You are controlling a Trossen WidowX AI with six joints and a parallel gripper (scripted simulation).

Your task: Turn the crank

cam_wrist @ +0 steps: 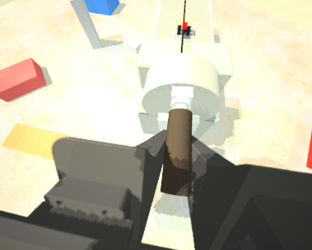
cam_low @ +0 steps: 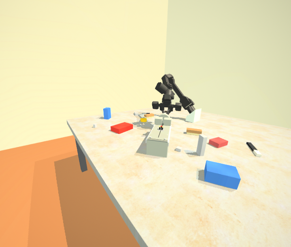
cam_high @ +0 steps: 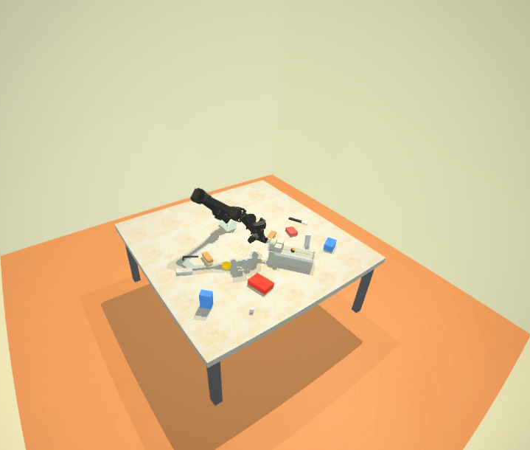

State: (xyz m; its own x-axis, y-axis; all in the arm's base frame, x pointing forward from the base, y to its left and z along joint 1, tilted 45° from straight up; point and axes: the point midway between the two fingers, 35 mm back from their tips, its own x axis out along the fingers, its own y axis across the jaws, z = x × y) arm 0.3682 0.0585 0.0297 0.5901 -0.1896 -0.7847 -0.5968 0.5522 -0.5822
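Right now my gripper tip is 10 mm below the crank. Round my gripper tip: brown crank handle: 10 mm behind, 10 mm to the right, 20 mm above; then red pointer: 130 mm ahead, 100 mm to the left, 10 mm below; then yellow disc: 30 mm behind, 260 mm to the right, 90 mm below.
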